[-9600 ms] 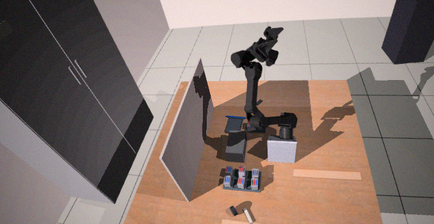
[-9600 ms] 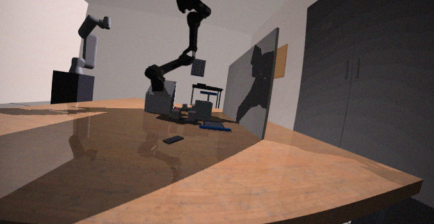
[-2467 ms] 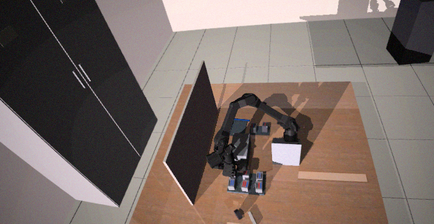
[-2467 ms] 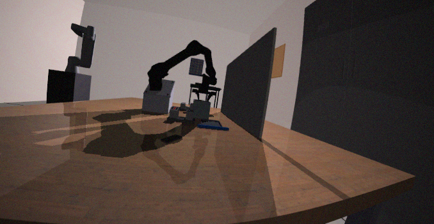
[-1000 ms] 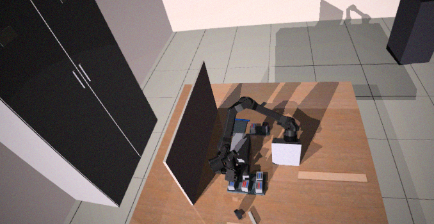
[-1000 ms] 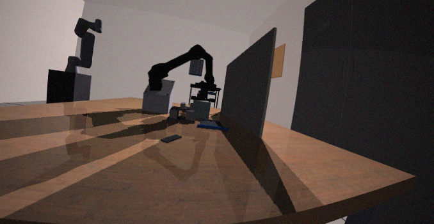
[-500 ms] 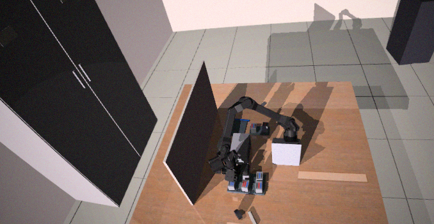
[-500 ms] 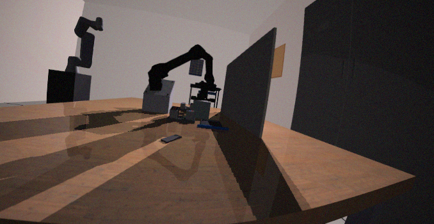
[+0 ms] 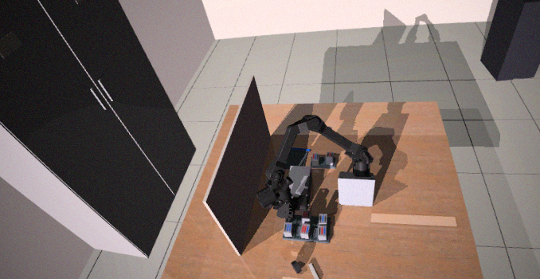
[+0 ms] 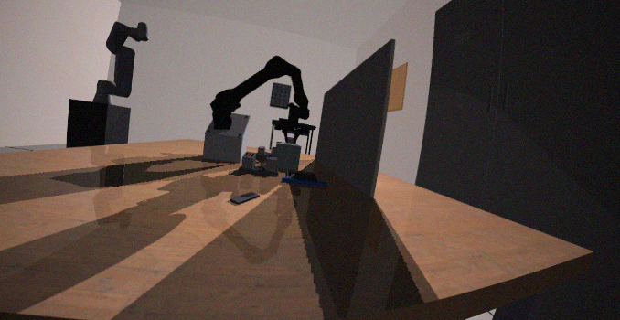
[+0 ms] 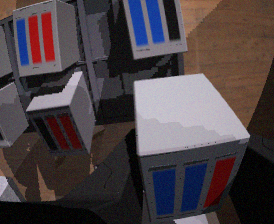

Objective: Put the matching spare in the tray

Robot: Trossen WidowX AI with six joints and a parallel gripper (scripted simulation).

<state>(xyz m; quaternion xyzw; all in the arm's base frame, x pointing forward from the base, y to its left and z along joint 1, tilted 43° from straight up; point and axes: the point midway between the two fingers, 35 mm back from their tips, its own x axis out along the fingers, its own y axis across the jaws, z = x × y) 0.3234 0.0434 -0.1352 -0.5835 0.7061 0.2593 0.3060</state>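
Right now my gripper tip is 30 mm past the blue-rimmed tray, 360 mm to the left of it and 80 mm above it. The rest, counted from my gripper tip: tall grey panel (180 mm ahead, 190 mm to the right, 140 mm above); grey box (50 mm behind, 150 mm to the right, 30 mm below); white spare block (30 mm above).
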